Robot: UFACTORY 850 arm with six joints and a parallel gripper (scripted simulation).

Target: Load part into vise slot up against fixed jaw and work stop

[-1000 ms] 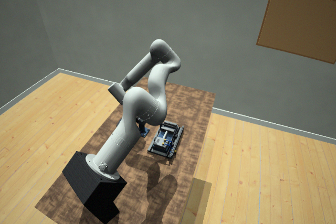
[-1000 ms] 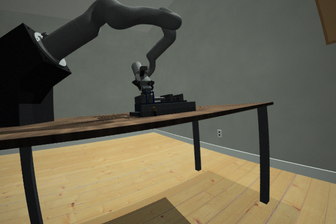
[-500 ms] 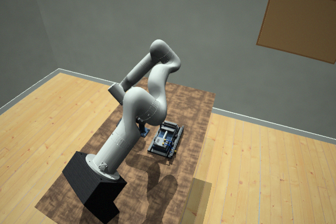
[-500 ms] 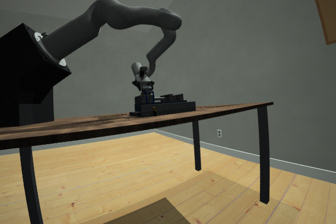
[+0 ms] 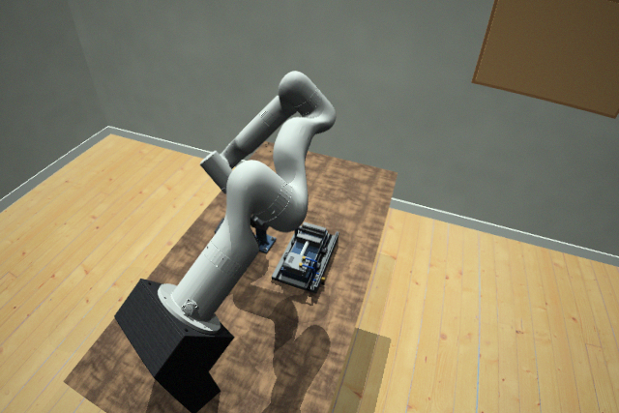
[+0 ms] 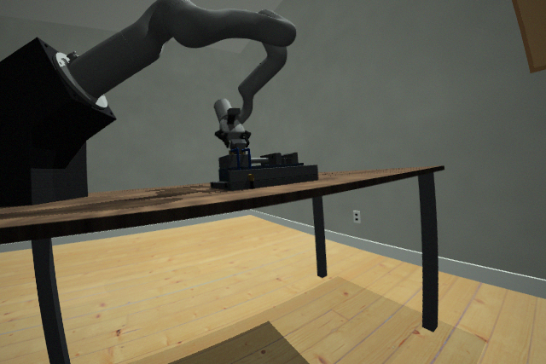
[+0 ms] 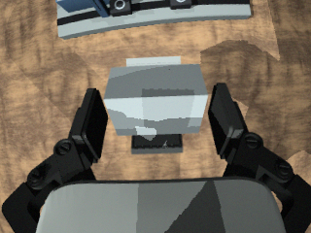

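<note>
Right now the part is 10 mm to the right of my hand, 10 mm below it and 10 mm behind it. The rest, counted from my hand: cylinder rod 170 mm to the right, 120 mm behind, 90 mm below; then work stop 170 mm to the right, 70 mm below, 20 mm behind; then V-block post 110 mm below.
</note>
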